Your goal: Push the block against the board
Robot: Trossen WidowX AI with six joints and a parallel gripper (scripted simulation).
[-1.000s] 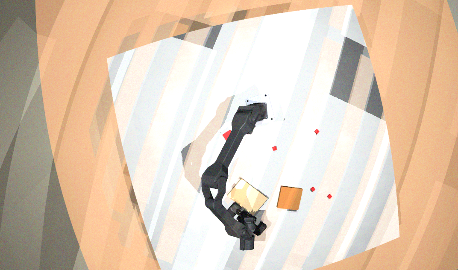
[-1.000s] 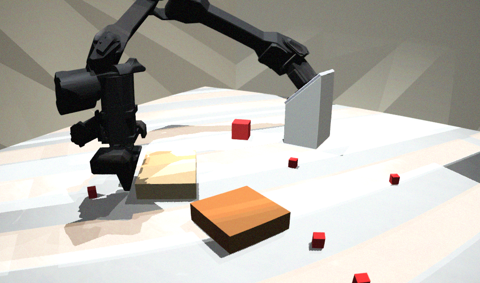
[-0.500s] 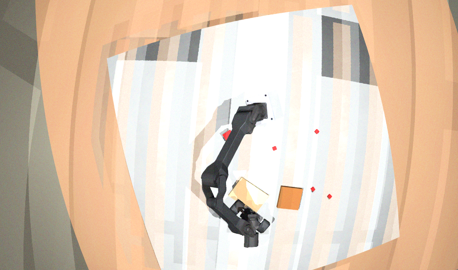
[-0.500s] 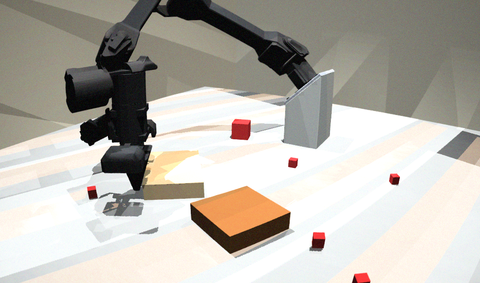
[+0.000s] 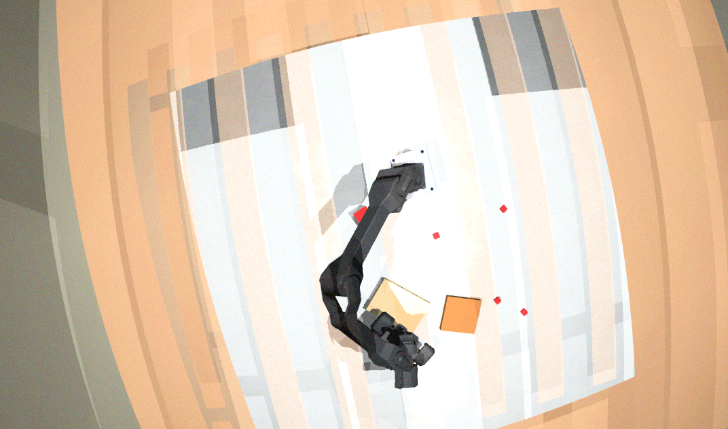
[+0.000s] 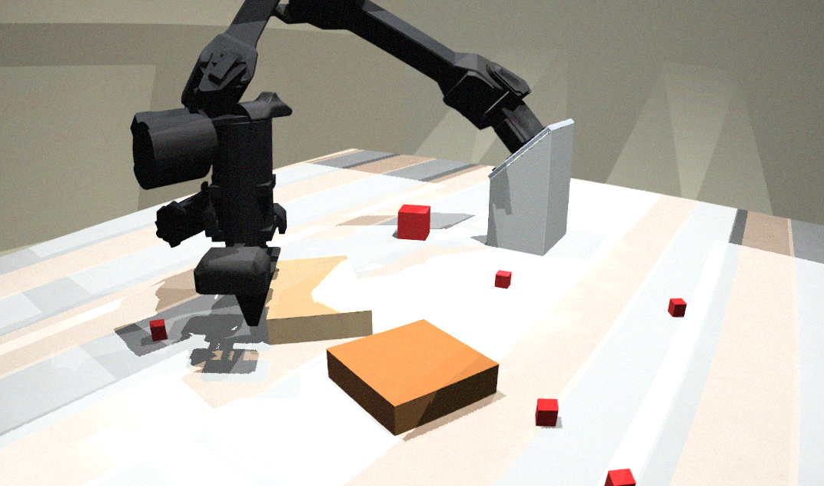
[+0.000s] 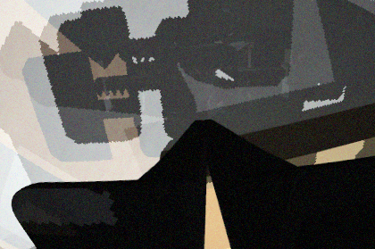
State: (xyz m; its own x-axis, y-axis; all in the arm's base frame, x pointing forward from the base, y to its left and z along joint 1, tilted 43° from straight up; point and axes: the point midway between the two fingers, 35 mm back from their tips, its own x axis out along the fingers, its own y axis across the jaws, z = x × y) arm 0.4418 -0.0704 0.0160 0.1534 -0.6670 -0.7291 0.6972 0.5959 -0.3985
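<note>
Right now my gripper tip is 80 mm past the tan board. From my gripper tip the other things lie so: orange square block: 30 mm behind, 180 mm to the left.
</note>
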